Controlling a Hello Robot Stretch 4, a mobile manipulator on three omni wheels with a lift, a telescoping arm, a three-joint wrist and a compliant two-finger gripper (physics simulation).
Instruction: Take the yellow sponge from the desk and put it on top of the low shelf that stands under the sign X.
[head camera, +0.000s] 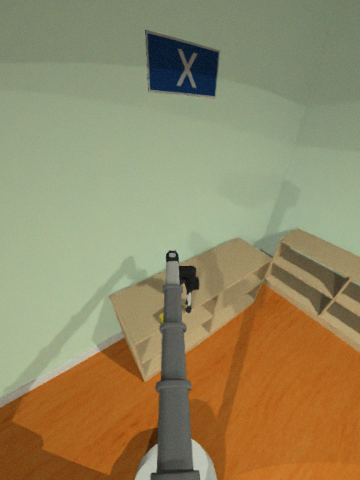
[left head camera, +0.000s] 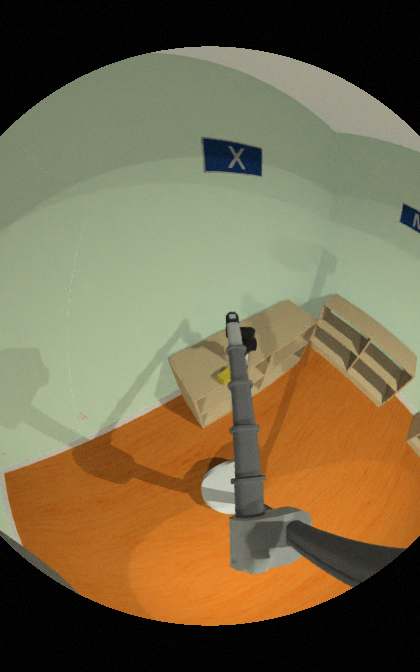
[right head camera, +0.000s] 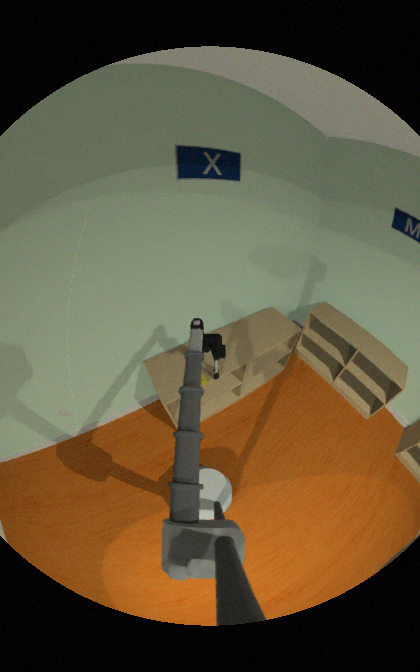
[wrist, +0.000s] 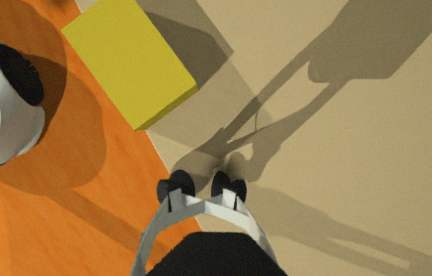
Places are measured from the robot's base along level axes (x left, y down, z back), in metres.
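Pixels of known places: gripper, fingertip midpoint: (head camera: 188, 308) (wrist: 198, 185); robot's base, origin of the base link: (left head camera: 229, 486).
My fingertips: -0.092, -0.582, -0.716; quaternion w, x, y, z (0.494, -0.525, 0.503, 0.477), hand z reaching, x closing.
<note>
For each thing: its middle in the pictures, then the offset to it from my fingertips, as dx, dy, dz. Level surfaces: height alone.
- yellow sponge, body centre: (wrist: 135, 62) (left head camera: 226, 375) (head camera: 169, 316) +0.111, -0.024, +0.060
- low shelf, its level: dy -0.002
- sign X, body centre: (left head camera: 235, 157) (head camera: 186, 69) +0.015, -1.142, -0.469
The yellow sponge (head camera: 163, 318) (left head camera: 225, 375) (right head camera: 204, 381) (wrist: 130, 65) lies on top of the low shelf (head camera: 240, 255) (left head camera: 282, 317) (right head camera: 265, 327) (wrist: 350, 150), at its front edge toward the left end. In the wrist view one long side of the sponge overlaps the shelf edge. The sign X (head camera: 187, 67) (left head camera: 236, 157) (right head camera: 212, 163) hangs on the wall above this shelf. My gripper (head camera: 189, 308) (right head camera: 216, 374) (wrist: 198, 185) is above the shelf top, to the right of the sponge and apart from it. Its fingers are close together with nothing between them. The arm partly hides the sponge in the head views.
A second open shelf (head camera: 320, 255) (left head camera: 369, 330) (right head camera: 360, 337) stands to the right, near the corner, under another blue sign (left head camera: 411, 217) (right head camera: 407, 225). Part of a further shelf (left head camera: 414, 435) (right head camera: 411, 442) shows at the right edge. My round white base (left head camera: 217, 487) (right head camera: 220, 492) is on the orange floor before the low shelf.
</note>
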